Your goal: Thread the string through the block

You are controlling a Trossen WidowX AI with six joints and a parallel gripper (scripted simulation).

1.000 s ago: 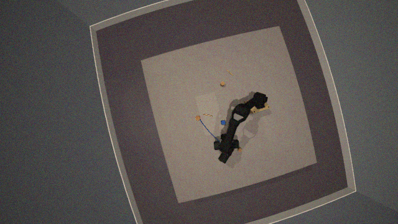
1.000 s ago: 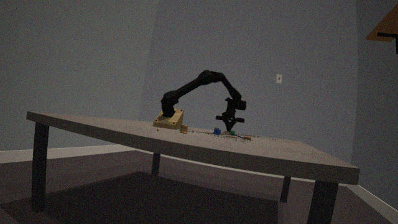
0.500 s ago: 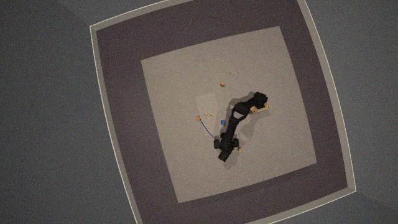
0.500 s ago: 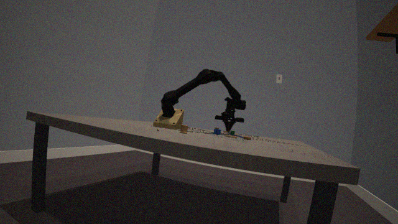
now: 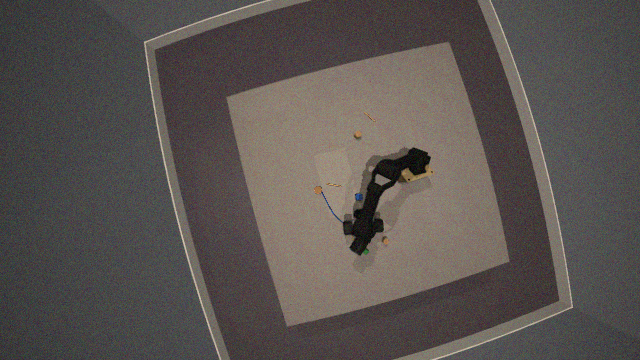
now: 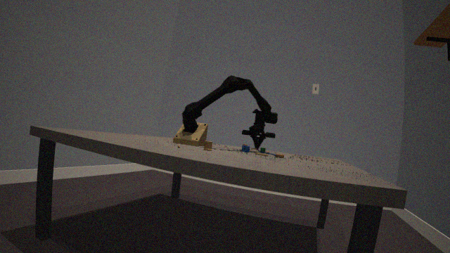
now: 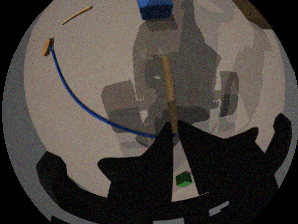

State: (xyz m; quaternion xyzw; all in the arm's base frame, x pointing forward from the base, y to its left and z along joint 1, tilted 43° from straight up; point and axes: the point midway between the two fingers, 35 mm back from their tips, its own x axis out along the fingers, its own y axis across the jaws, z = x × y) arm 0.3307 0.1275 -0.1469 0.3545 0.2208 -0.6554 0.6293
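My gripper tip is 130 mm to the left of the blue block and 30 mm past it. Round my gripper tip: green cube: 150 mm to the left, 10 mm ahead; thin wooden stick: 20 mm to the right; round wooden button: 220 mm to the right, 160 mm ahead, 10 mm below.
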